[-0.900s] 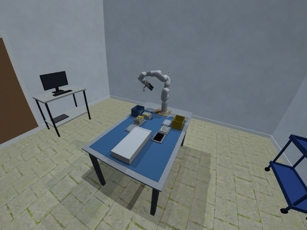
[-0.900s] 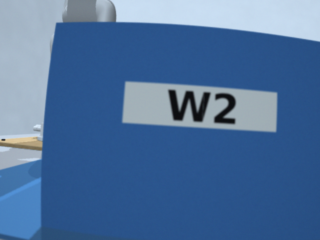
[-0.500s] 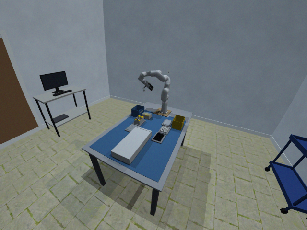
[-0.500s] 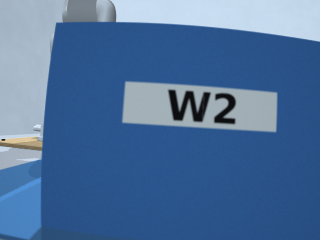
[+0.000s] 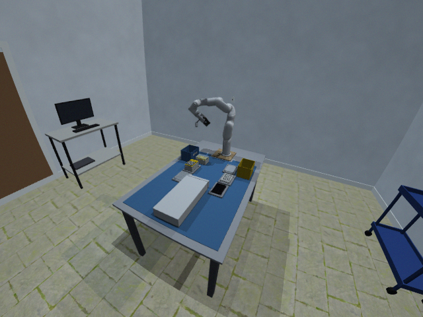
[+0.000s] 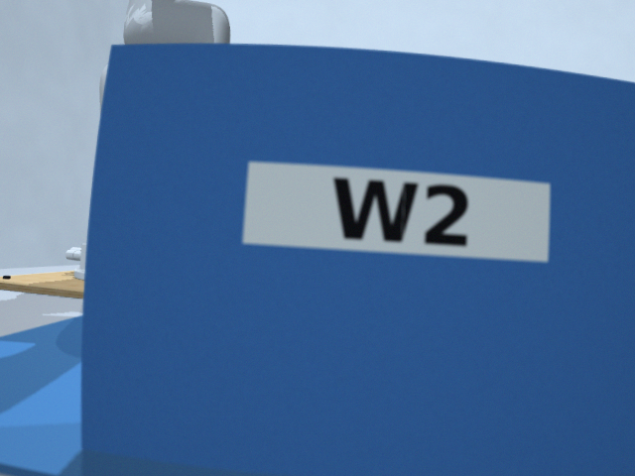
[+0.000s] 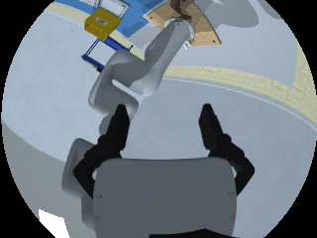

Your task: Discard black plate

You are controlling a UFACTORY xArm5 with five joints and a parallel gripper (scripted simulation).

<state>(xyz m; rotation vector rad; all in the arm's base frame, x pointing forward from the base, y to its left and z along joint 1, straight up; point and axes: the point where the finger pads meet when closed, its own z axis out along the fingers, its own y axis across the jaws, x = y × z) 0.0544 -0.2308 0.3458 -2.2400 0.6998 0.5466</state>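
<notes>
My gripper is now 600 mm short of the black plate, 430 mm to the right of it and 330 mm above it. Round my hand: yellow waste bin W1 (240 mm ahead, 560 mm to the left, 310 mm below); blue bin W2 (240 mm ahead, 90 mm to the right, 310 mm below); yellow-topped rack (420 mm ahead, 40 mm to the left, 300 mm below).
</notes>
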